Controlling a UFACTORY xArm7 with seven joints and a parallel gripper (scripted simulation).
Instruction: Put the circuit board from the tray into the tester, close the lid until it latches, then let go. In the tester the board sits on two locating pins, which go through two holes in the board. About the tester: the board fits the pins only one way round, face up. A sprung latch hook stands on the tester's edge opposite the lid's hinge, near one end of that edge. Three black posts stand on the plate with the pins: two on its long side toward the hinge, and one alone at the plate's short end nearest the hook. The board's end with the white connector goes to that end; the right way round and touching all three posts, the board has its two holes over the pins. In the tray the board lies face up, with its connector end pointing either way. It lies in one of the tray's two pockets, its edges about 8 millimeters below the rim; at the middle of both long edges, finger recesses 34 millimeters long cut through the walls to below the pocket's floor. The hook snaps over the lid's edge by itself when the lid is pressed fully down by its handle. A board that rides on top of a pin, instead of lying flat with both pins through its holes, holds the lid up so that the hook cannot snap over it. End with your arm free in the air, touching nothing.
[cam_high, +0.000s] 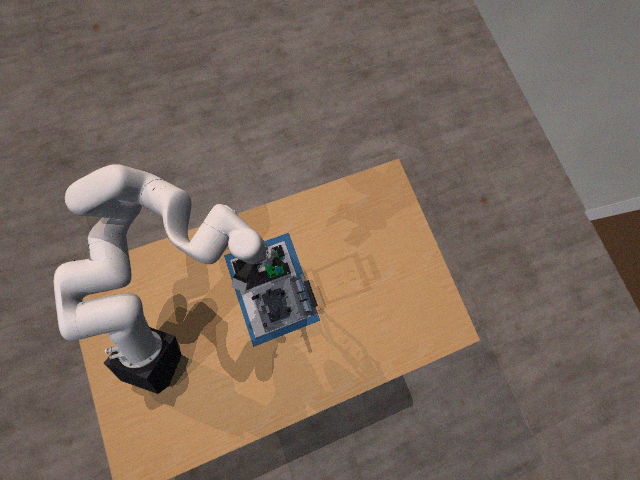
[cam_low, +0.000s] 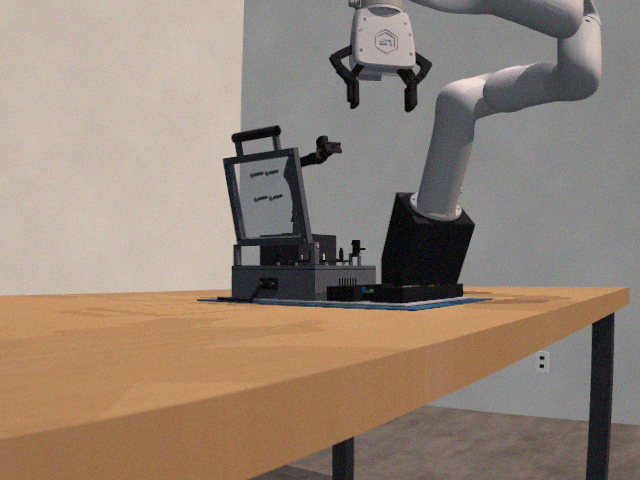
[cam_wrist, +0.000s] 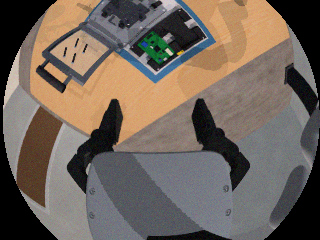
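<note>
My hand is 30 cm above the green circuit board. The rest, counted from my hand: clear lid (10 cm ahead, 16 cm to the right, 13 cm below); latch hook (9 cm behind, 12 cm to the right, 23 cm below); tester (1 cm ahead, 13 cm to the right, 20 cm below).
</note>
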